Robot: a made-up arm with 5 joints.
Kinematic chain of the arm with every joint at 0, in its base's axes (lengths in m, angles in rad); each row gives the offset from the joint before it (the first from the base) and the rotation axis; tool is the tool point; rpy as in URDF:
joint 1: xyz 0 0 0.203 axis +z
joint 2: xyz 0 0 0 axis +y
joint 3: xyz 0.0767 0 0.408 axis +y
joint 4: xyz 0.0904 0 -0.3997 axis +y
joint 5: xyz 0.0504 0 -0.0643 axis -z
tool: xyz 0 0 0 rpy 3.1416 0 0
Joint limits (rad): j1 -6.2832..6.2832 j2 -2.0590..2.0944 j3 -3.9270..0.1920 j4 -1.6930..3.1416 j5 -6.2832..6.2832
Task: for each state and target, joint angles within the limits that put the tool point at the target. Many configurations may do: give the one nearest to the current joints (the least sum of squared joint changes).
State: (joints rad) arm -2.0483 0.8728 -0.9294 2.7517 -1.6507
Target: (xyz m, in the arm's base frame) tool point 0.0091 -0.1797 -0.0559
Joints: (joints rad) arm -1.5202 1.3232 -0.5935 2.6294 -1.6507
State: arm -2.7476 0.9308 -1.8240 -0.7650 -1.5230
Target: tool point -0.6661 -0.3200 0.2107
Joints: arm -2.6937 0.8330 -1.5024 -0.8551 -1.5230
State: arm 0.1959 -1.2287 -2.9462 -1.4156 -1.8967
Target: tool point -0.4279 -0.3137 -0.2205
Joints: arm 0.6326 -1.8835 -3.6690 -1.4774 -1.8967
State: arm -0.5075 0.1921 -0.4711 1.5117 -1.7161
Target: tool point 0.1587 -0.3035 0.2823
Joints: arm -1.0890 -0.0943 -0.5850 1.5523 -1.7161
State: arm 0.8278 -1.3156 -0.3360 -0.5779 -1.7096
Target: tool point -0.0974 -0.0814 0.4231
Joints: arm 0.6962 -2.0590 -0.0129 -0.8855 -1.7096
